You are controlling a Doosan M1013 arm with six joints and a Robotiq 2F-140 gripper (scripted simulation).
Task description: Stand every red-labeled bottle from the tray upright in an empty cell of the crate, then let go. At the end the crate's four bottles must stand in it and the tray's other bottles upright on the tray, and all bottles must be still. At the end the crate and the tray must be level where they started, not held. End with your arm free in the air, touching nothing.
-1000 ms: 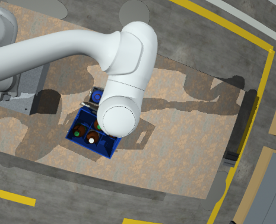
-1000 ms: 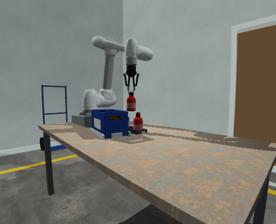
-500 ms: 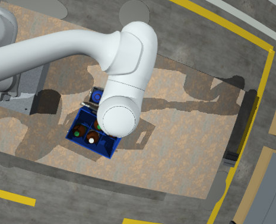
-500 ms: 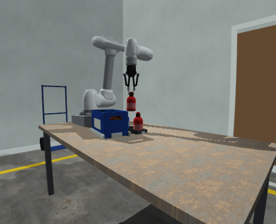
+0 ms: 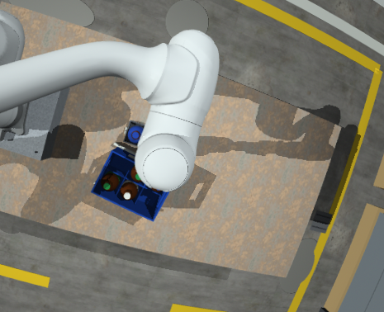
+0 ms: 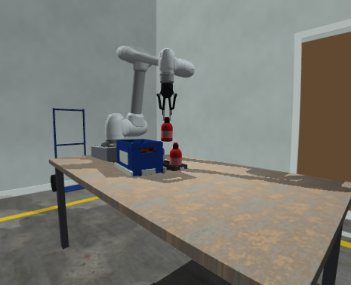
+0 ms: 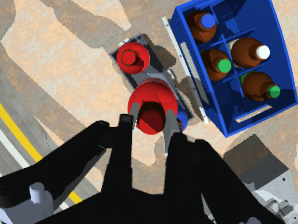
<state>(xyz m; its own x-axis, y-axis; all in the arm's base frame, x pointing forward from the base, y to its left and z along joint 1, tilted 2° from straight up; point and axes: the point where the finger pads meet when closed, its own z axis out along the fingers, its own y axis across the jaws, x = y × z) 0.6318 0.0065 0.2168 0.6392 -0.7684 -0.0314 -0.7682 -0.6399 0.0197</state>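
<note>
Now: the red bottle 90 mm below my hand. The rest, counted from my hand: blue-capped bottle: 90 mm behind, 10 mm to the left, 250 mm below; then red-labeled bottle: 90 mm ahead, 10 mm to the right, 250 mm below; then blue crate: 50 mm behind, 190 mm to the right, 250 mm below.
</note>
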